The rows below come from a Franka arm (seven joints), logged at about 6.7 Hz.
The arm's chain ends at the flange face. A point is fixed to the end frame.
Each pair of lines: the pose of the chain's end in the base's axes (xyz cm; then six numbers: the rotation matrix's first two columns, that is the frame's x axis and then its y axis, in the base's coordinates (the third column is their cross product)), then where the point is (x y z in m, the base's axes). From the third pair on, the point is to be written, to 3 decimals.
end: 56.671 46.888 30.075 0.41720 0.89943 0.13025 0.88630 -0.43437 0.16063
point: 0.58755 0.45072 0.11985
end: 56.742 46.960 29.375 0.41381 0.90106 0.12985 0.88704 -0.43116 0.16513
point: 0.58904 0.45110 0.11297
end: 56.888 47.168 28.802 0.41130 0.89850 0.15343 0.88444 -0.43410 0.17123
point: 0.593 0.457 0.107
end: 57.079 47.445 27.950 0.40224 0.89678 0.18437 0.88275 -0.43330 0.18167
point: 0.600 0.464 0.099
